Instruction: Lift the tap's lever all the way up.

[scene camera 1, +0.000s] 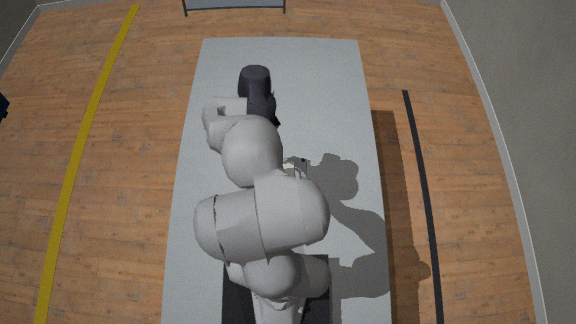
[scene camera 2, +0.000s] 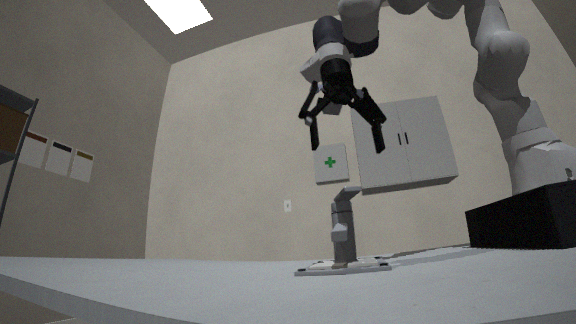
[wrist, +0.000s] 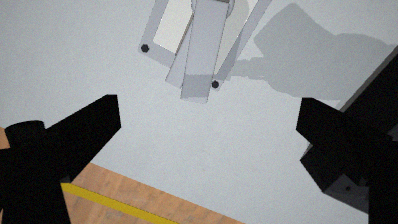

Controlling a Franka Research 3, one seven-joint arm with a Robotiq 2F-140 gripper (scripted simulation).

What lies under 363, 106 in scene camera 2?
The gripper.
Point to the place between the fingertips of the gripper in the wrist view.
209, 112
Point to a grey tap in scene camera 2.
344, 240
